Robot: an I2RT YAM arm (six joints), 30 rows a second.
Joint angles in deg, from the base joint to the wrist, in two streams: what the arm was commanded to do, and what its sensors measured. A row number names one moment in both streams.
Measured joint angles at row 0: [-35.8 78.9 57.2 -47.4 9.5 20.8]
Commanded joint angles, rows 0 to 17: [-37.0 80.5 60.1 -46.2 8.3 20.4]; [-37.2 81.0 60.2 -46.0 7.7 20.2]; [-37.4 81.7 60.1 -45.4 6.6 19.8]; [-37.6 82.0 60.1 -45.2 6.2 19.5]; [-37.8 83.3 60.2 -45.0 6.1 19.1]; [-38.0 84.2 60.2 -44.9 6.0 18.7]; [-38.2 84.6 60.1 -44.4 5.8 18.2]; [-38.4 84.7 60.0 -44.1 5.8 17.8]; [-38.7 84.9 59.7 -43.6 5.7 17.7]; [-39.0 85.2 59.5 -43.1 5.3 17.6]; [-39.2 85.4 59.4 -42.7 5.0 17.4]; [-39.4 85.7 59.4 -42.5 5.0 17.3]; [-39.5 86.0 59.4 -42.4 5.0 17.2]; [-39.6 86.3 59.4 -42.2 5.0 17.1]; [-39.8 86.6 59.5 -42.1 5.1 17.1]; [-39.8 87.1 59.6 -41.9 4.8 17.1]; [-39.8 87.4 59.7 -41.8 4.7 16.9]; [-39.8 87.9 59.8 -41.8 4.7 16.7]
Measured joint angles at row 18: [-39.4 86.9 58.6 -42.2 5.5 17.6]
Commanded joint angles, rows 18 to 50: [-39.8 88.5 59.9 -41.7 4.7 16.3]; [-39.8 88.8 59.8 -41.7 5.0 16.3]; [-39.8 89.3 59.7 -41.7 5.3 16.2]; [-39.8 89.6 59.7 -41.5 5.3 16.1]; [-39.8 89.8 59.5 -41.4 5.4 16.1]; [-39.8 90.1 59.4 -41.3 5.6 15.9]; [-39.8 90.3 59.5 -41.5 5.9 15.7]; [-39.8 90.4 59.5 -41.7 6.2 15.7]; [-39.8 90.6 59.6 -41.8 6.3 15.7]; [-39.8 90.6 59.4 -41.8 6.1 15.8]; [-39.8 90.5 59.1 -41.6 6.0 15.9]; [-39.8 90.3 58.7 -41.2 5.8 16.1]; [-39.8 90.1 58.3 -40.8 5.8 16.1]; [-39.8 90.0 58.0 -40.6 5.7 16.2]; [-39.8 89.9 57.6 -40.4 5.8 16.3]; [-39.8 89.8 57.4 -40.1 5.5 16.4]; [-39.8 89.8 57.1 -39.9 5.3 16.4]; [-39.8 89.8 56.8 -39.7 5.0 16.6]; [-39.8 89.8 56.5 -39.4 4.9 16.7]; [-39.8 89.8 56.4 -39.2 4.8 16.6]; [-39.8 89.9 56.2 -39.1 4.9 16.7]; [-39.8 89.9 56.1 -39.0 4.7 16.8]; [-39.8 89.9 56.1 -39.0 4.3 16.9]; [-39.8 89.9 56.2 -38.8 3.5 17.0]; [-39.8 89.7 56.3 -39.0 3.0 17.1]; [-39.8 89.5 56.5 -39.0 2.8 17.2]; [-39.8 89.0 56.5 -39.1 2.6 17.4]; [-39.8 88.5 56.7 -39.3 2.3 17.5]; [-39.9 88.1 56.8 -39.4 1.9 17.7]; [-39.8 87.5 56.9 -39.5 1.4 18.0]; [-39.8 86.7 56.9 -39.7 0.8 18.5]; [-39.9 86.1 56.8 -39.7 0.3 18.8]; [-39.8 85.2 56.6 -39.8 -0.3 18.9]
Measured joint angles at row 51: [-39.4 89.3 56.5 -39.0 2.3 17.3]
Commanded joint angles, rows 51 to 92: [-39.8 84.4 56.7 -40.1 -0.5 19.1]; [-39.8 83.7 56.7 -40.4 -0.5 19.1]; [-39.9 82.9 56.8 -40.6 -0.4 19.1]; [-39.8 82.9 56.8 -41.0 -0.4 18.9]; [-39.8 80.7 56.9 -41.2 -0.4 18.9]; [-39.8 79.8 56.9 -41.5 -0.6 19.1]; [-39.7 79.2 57.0 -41.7 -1.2 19.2]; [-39.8 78.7 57.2 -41.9 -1.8 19.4]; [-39.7 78.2 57.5 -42.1 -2.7 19.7]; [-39.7 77.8 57.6 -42.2 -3.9 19.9]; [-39.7 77.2 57.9 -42.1 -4.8 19.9]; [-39.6 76.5 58.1 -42.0 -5.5 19.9]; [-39.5 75.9 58.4 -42.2 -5.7 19.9]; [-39.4 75.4 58.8 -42.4 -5.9 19.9]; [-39.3 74.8 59.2 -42.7 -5.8 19.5]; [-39.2 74.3 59.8 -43.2 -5.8 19.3]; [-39.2 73.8 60.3 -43.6 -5.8 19.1]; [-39.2 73.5 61.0 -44.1 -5.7 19.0]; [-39.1 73.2 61.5 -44.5 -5.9 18.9]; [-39.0 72.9 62.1 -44.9 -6.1 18.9]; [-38.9 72.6 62.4 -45.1 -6.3 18.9]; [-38.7 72.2 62.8 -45.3 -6.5 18.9]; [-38.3 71.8 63.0 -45.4 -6.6 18.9]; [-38.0 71.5 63.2 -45.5 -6.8 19.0]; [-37.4 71.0 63.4 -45.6 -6.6 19.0]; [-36.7 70.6 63.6 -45.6 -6.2 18.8]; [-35.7 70.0 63.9 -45.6 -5.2 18.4]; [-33.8 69.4 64.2 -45.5 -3.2 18.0]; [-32.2 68.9 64.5 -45.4 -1.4 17.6]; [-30.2 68.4 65.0 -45.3 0.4 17.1]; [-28.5 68.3 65.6 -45.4 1.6 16.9]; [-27.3 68.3 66.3 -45.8 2.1 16.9]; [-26.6 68.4 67.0 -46.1 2.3 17.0]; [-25.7 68.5 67.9 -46.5 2.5 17.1]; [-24.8 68.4 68.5 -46.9 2.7 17.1]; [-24.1 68.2 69.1 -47.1 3.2 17.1]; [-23.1 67.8 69.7 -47.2 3.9 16.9]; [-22.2 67.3 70.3 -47.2 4.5 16.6]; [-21.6 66.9 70.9 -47.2 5.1 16.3]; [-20.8 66.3 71.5 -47.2 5.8 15.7]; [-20.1 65.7 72.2 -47.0 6.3 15.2]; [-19.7 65.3 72.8 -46.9 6.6 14.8]
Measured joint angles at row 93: [-20.9 68.2 69.3 -46.3 3.2 16.4]
